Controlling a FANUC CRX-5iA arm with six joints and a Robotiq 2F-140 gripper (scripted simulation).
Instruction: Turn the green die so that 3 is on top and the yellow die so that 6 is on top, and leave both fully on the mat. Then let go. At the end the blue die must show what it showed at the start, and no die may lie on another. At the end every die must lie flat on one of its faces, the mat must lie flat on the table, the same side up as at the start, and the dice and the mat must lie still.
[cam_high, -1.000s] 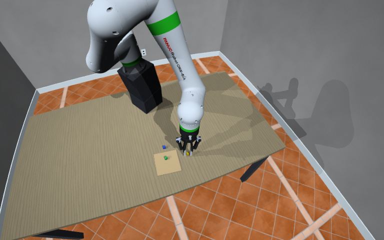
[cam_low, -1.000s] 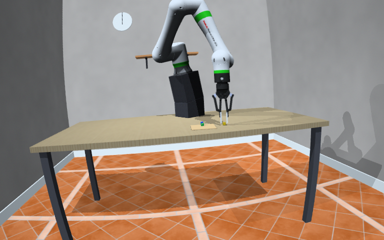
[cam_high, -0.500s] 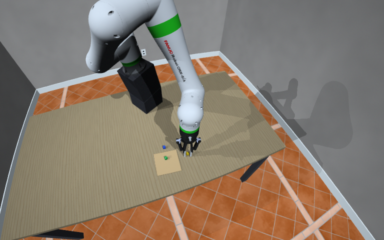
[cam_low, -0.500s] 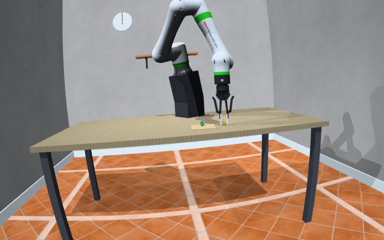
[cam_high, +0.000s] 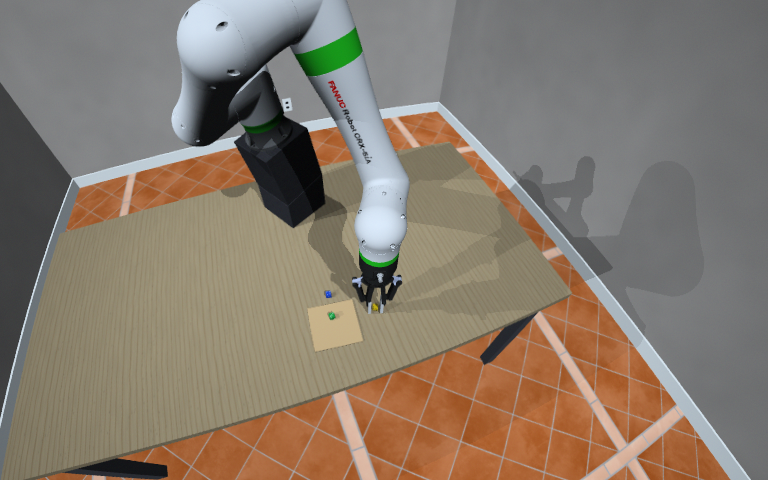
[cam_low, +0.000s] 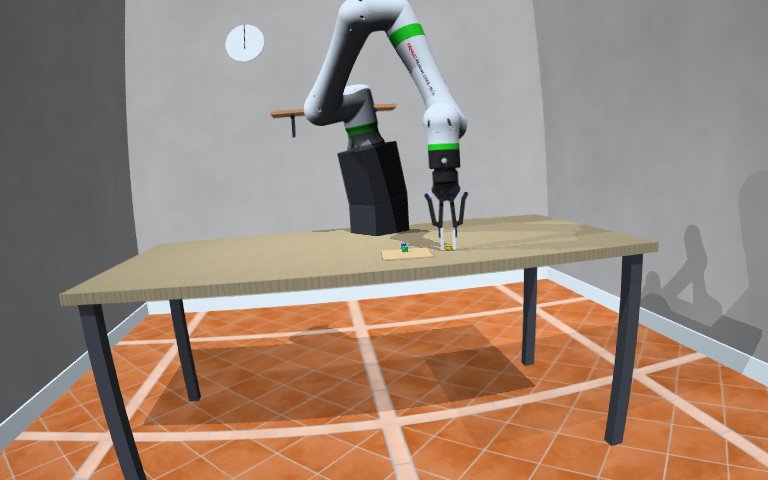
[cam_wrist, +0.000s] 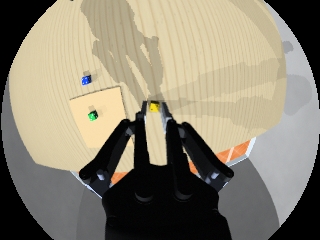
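Right now my hand is 30 mm above the yellow die and 10 mm past it. Round my hand: tan mat (130 mm to the right, 30 mm below, 20 mm ahead); then blue die (120 mm to the right, 90 mm behind, 30 mm below); then green die (130 mm to the right, 20 mm below, 10 mm behind).
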